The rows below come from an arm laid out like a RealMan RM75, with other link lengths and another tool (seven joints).
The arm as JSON. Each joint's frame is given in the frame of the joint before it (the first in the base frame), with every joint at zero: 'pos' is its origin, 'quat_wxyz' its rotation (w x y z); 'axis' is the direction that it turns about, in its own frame. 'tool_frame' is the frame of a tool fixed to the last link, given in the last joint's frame.
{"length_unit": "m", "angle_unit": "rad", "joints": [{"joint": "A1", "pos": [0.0, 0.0, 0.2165], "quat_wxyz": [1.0, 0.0, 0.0, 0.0], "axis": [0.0, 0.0, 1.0]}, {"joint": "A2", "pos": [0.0, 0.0, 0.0], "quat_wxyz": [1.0, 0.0, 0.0, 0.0], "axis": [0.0, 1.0, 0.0]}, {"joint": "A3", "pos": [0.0, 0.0, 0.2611], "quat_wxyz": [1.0, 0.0, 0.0, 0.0], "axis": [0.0, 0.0, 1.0]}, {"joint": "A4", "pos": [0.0, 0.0, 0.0], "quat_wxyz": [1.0, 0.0, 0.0, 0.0], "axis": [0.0, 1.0, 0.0]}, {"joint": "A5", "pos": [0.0, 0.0, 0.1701], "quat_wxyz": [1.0, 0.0, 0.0, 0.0], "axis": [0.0, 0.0, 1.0]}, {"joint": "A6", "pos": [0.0, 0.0, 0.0], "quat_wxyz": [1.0, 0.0, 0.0, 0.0], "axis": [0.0, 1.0, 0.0]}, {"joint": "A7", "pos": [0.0, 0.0, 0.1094], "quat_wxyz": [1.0, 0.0, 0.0, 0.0], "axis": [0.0, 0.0, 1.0]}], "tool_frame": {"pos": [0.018, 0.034, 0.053], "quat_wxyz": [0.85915, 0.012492, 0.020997, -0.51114]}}
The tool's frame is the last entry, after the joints.
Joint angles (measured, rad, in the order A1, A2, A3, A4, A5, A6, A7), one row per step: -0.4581 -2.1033 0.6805 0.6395 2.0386 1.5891 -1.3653; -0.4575 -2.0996 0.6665 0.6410 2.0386 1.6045 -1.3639; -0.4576 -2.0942 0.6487 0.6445 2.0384 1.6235 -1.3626; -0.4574 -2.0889 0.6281 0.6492 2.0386 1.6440 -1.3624; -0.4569 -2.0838 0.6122 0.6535 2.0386 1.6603 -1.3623; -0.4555 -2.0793 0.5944 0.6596 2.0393 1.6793 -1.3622; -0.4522 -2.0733 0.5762 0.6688 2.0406 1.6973 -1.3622; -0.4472 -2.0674 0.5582 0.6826 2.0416 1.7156 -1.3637; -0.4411 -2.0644 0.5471 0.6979 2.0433 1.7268 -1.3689; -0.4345 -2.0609 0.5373 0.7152 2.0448 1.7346 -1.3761; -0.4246 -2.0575 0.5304 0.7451 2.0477 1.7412 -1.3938; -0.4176 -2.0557 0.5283 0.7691 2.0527 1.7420 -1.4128; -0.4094 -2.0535 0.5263 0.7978 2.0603 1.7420 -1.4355; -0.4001 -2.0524 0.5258 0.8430 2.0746 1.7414 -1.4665; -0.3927 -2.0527 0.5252 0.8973 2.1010 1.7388 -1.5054; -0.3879 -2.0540 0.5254 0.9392 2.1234 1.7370 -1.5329; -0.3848 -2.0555 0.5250 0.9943 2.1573 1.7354 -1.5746; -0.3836 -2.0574 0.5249 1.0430 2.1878 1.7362 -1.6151
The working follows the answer.
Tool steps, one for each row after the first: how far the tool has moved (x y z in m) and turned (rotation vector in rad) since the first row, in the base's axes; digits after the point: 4 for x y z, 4 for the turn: 0.0000 -0.0003 0.0034 0.0041 -0.0096 -0.0022; 0.0000 -0.0003 0.0082 0.0111 -0.0201 -0.0062; 0.0000 -0.0003 0.0135 0.0194 -0.0319 -0.0092; -0.0003 -0.0002 0.0179 0.0265 -0.0399 -0.0120; -0.0005 -0.0007 0.0226 0.0339 -0.0489 -0.0155; -0.0018 -0.0011 0.0281 0.0443 -0.0536 -0.0180; -0.0033 -0.0017 0.0340 0.0566 -0.0559 -0.0202; -0.0049 -0.0023 0.0381 0.0653 -0.0537 -0.0182; -0.0070 -0.0025 0.0424 0.0756 -0.0480 -0.0137; -0.0098 -0.0027 0.0476 0.0861 -0.0347 -0.0036; -0.0120 -0.0024 0.0509 0.0904 -0.0210 0.0090; -0.0148 -0.0021 0.0546 0.0950 -0.0029 0.0249; -0.0180 -0.0014 0.0592 0.1005 0.0279 0.0424; -0.0215 -0.0003 0.0635 0.1026 0.0701 0.0656; -0.0240 0.0005 0.0663 0.1042 0.1041 0.0817; -0.0269 0.0022 0.0702 0.1042 0.1494 0.1074; -0.0287 0.0037 0.0736 0.1031 0.1868 0.1325
Tool pose at each row, in the base's axes (x y z in m, rotation vector in rad; rounded; the steps above come from the unrounded poses): -0.2197 0.2564 -0.0512 2.0809 2.1497 0.8620; -0.2198 0.2561 -0.0477 2.0762 2.1424 0.8751; -0.2197 0.2561 -0.0429 2.0736 2.1324 0.8924; -0.2198 0.2562 -0.0377 2.0696 2.1229 0.9124; -0.2200 0.2562 -0.0332 2.0680 2.1155 0.9277; -0.2203 0.2557 -0.0285 2.0662 2.1067 0.9441; -0.2215 0.2553 -0.0231 2.0687 2.1012 0.9607; -0.2230 0.2547 -0.0172 2.0739 2.0971 0.9778; -0.2247 0.2541 -0.0131 2.0778 2.1005 0.9873; -0.2267 0.2539 -0.0088 2.0834 2.1087 0.9963; -0.2295 0.2538 -0.0035 -2.0848 -2.1214 -0.9969; -0.2317 0.2540 -0.0003 -2.0668 -2.1224 -0.9827; -0.2345 0.2543 0.0035 -2.0446 -2.1237 -0.9628; -0.2377 0.2550 0.0080 -2.0196 -2.1198 -0.9282; -0.2413 0.2562 0.0123 -1.9886 -2.1177 -0.8770; -0.2438 0.2569 0.0151 -1.9666 -2.1132 -0.8362; -0.2466 0.2586 0.0190 -1.9327 -2.1116 -0.7806; -0.2484 0.2602 0.0225 -1.9000 -2.1132 -0.7341

